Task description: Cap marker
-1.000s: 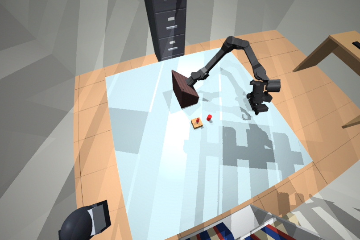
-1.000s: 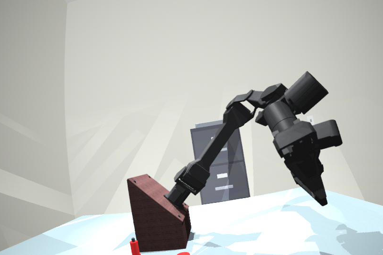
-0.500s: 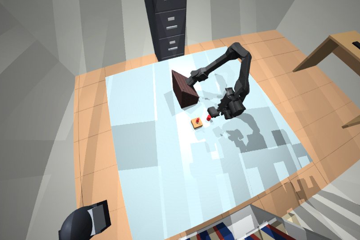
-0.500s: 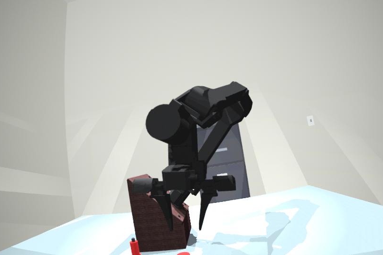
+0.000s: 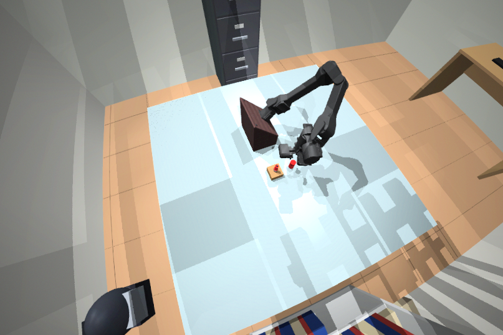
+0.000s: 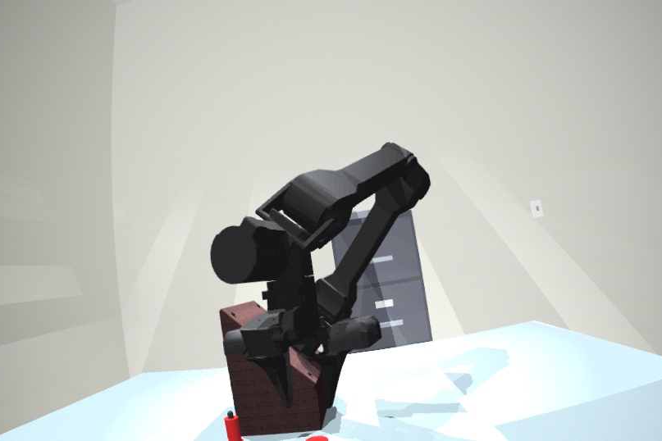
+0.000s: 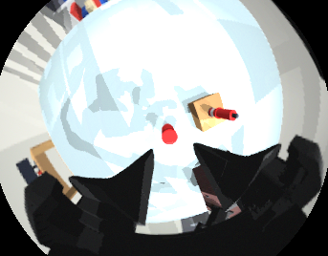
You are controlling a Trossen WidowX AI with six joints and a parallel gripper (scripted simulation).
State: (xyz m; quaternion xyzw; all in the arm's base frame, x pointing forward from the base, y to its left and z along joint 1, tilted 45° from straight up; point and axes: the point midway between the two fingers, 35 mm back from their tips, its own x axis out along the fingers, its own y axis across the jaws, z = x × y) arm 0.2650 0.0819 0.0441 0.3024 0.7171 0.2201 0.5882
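My gripper tip is 70 mm above the red cap.
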